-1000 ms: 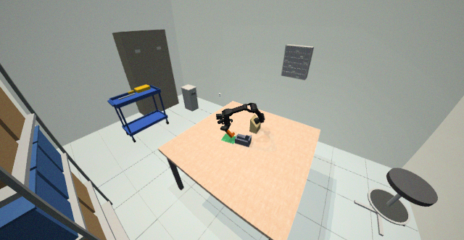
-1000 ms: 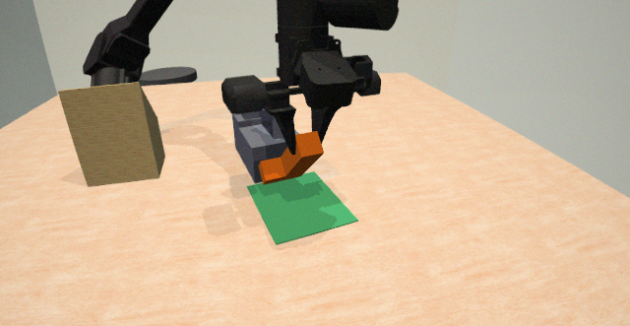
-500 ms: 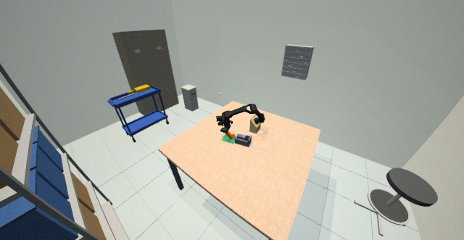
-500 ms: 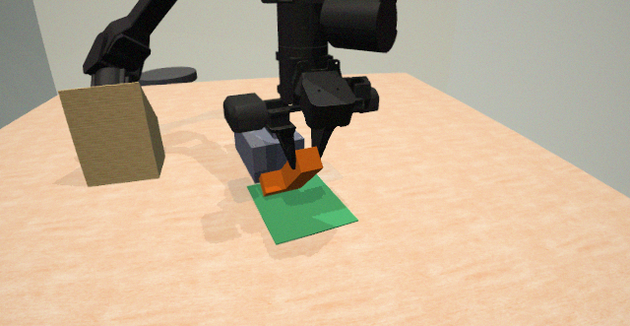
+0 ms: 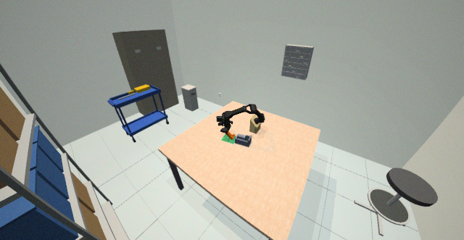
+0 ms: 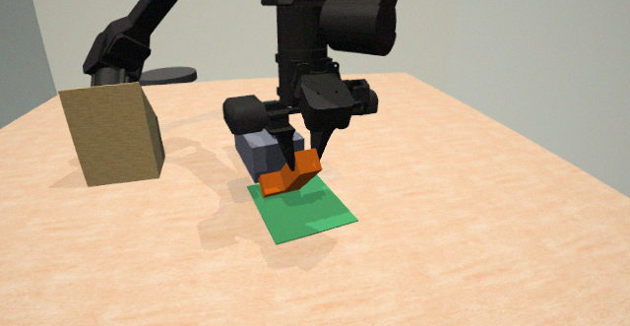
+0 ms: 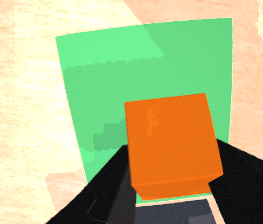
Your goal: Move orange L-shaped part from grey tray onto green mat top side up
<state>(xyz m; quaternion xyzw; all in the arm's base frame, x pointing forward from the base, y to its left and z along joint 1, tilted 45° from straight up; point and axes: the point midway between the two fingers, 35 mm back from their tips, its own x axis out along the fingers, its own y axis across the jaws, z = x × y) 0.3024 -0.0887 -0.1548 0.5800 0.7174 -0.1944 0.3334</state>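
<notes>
My gripper tip is now 3 cm to the right of the orange L-shaped part, 3 cm above it and 2 cm past it. Also, from my gripper tip: green mat 9 cm below, 2 cm to the left, 1 cm behind.
</notes>
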